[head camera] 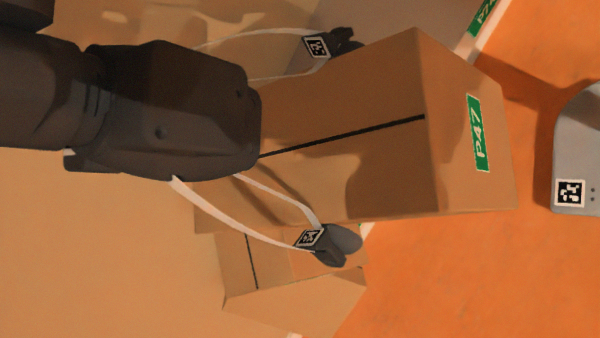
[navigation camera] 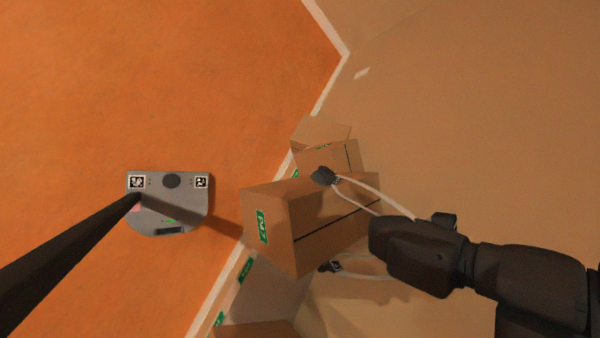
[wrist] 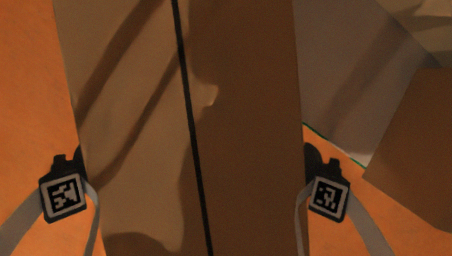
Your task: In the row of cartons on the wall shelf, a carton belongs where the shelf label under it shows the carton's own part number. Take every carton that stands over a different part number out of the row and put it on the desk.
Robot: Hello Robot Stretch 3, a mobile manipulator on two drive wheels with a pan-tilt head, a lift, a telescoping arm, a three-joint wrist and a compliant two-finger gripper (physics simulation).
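Where they show: gripper, fingertip midpoint: (wrist: 202,160); robot's base, link origin: (navigation camera: 171,180).
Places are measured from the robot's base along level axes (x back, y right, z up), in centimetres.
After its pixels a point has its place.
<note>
My gripper (head camera: 347,145) {x 2.2, y 22.3, z 97.0 cm} (navigation camera: 326,221) {x 2.2, y 22.3, z 97.0 cm} (wrist: 202,160) {x 2.2, y 22.3, z 97.0 cm} is shut on a carton marked P47 (head camera: 390,175) {x 0.0, y 16.2, z 102.4 cm} (navigation camera: 317,220) {x 1.4, y 18.6, z 102.2 cm} (wrist: 245,75) {x 4.2, y 28.7, z 101.5 cm}, with one finger against each side face. The carton is tilted in the views and overlaps the shelf's front edge. Behind it shows a grey stretch of shelf (head camera: 370,22) {x 24.2, y 36.3, z 70.5 cm} (navigation camera: 270,285) {x 30.3, y 27.1, z 70.5 cm} (wrist: 345,75) {x 28.5, y 30.6, z 70.5 cm}. Two more cartons (navigation camera: 320,160) {x -9.7, y 35.1, z 83.7 cm} (navigation camera: 325,130) {x -26.8, y 60.2, z 58.1 cm} stand past one finger; their numbers are not readable. Another carton (navigation camera: 255,331) {x 39.6, y 20.7, z 74.4 cm} (wrist: 415,150) {x 39.0, y 18.7, z 79.1 cm} is on the other side. A shelf label (head camera: 482,17) {x 22.9, y 19.9, z 68.7 cm} starts with P; its remainder is cut off. The desk does not show.
The robot's grey base (head camera: 575,145) {x 10.9, y 12.3, z 16.0 cm} (navigation camera: 185,200) {x 9.4, y 6.3, z 16.0 cm} stands on the orange floor (navigation camera: 150,100) {x -42.0, y -11.2, z 0.0 cm}, near the shelf side. The dark mast (navigation camera: 65,255) {x 5.5, y -11.6, z 89.2 cm} crosses the navigation view. The shelf's white front edge (navigation camera: 215,295) {x 66.6, y 23.3, z 8.7 cm} runs diagonally, with green labels (navigation camera: 245,270) {x 24.0, y 19.3, z 69.0 cm} along it. The tan wall lies behind.
</note>
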